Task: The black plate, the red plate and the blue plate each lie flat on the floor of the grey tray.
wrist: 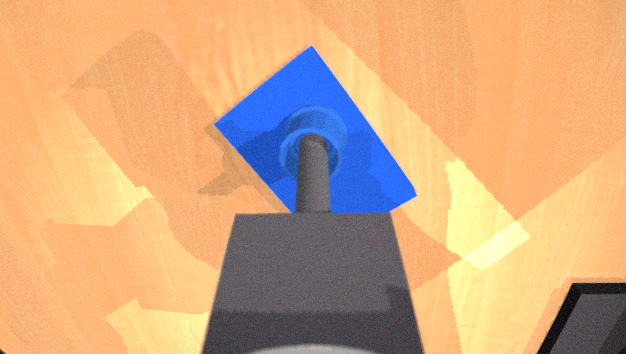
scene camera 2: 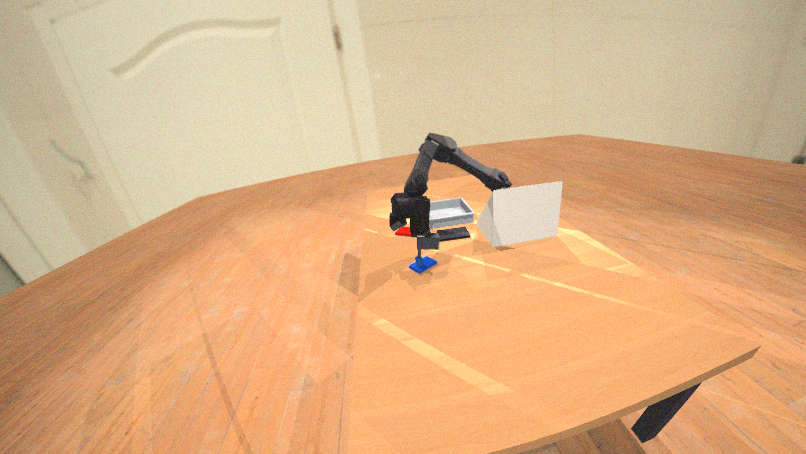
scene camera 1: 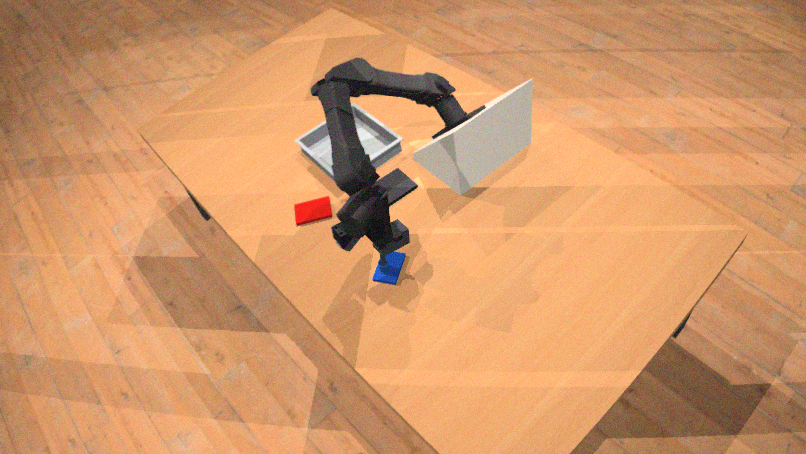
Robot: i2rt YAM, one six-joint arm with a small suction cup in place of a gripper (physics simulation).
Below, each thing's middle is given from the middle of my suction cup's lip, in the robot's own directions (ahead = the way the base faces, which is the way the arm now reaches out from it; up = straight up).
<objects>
Now: suction cup 390 mm to the left of the grey tray point(scene camera 1: 381, 143), 230 mm past it and 10 mm below it. Also, from my suction cup: red plate point(scene camera 1: 318, 209) 300 mm to the right, 10 mm below, 10 mm behind; then black plate point(scene camera 1: 397, 183) 190 mm behind, 180 mm to the right, 10 mm below; then blue plate point(wrist: 370, 180) 10 mm below, 10 mm behind.
</objects>
